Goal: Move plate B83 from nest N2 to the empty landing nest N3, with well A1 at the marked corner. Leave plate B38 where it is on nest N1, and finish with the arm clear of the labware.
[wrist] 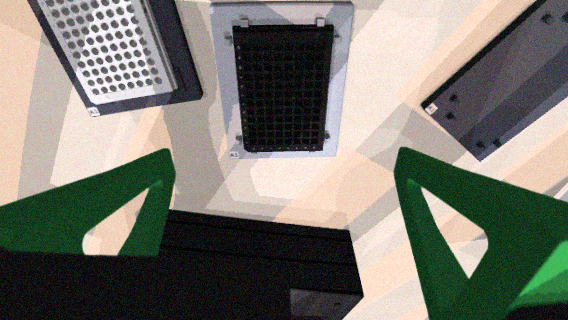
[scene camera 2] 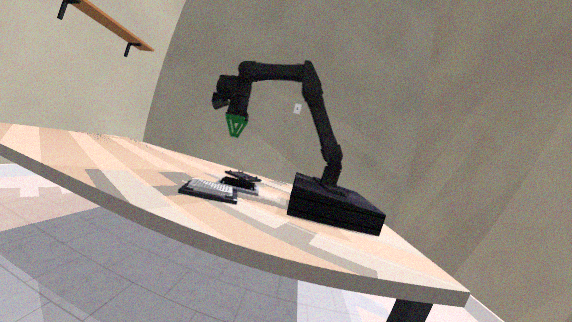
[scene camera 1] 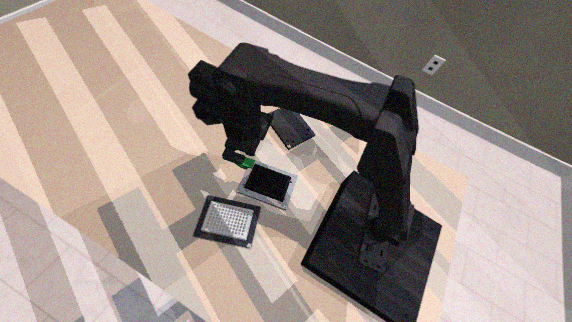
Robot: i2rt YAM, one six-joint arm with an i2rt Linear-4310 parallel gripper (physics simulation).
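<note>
Black plate B83 (scene camera 1: 268, 182) (wrist: 285, 90) sits on the light grey nest N2 (scene camera 1: 280, 204) (wrist: 226, 75), which has an A1 label at its lower left in the wrist view. White plate B38 (scene camera 1: 227, 220) (scene camera 2: 210, 186) (wrist: 110, 45) sits on the dark nest N1 (scene camera 1: 203, 217) (wrist: 185, 75). The dark landing nest N3 (scene camera 1: 292, 129) (wrist: 500, 95) is empty, turned at an angle, with its A1 label at its left corner in the wrist view. My gripper (scene camera 2: 236, 135) (wrist: 284, 160) is open and empty, well above the labware; its green fingers are wide apart.
The black robot base (scene camera 1: 335, 260) (scene camera 2: 335, 212) stands beside the nests and shows below N2 in the wrist view. In scene camera 1 the upper arm (scene camera 1: 305, 87) passes above the N3 side. A wooden shelf (scene camera 2: 107, 22) is on the wall. Shadow stripes cross the table.
</note>
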